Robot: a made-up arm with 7 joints.
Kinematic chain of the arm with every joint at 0, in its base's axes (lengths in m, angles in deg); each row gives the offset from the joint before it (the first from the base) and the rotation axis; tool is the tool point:
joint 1: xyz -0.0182 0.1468 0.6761 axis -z
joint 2: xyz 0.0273 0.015 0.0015 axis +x
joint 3: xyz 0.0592 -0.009 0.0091 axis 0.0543 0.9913 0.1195
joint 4: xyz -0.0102 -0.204 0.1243 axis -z
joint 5: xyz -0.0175 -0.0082 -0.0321 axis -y
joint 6: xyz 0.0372 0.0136 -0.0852 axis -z
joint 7: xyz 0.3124 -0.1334 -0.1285 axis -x
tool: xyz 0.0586 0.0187 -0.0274
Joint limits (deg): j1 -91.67..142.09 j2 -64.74..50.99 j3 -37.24..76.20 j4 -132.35..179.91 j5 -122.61..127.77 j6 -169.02..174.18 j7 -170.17..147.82
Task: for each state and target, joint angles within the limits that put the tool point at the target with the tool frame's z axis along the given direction. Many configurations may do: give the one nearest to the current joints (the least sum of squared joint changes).
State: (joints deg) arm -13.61 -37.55 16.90 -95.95 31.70 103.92 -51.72
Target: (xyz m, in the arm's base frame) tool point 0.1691 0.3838 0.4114 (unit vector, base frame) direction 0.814 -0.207 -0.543
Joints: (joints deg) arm -45.73 9.40 34.25 -115.66 12.57 84.29 -83.39
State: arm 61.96 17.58 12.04 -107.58 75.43 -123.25 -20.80
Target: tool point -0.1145 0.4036 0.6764 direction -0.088 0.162 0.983
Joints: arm 68.25 -7.16 10.75 -77.18 53.08 -117.91 -44.05
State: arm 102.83 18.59 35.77 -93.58 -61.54 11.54 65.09
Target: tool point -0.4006 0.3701 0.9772 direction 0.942 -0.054 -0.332
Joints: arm 88.72 -30.38 76.20 -56.04 -95.59 -22.78 37.37
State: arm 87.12 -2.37 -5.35 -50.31 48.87 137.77 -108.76
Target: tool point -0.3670 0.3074 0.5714 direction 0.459 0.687 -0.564
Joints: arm 119.77 -30.10 -3.77 -86.02 52.86 169.64 -117.15
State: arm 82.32 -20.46 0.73 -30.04 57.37 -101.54 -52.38
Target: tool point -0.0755 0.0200 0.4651 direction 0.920 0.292 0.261
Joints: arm 103.01 -30.86 -3.45 -1.80 59.14 -148.54 -43.54
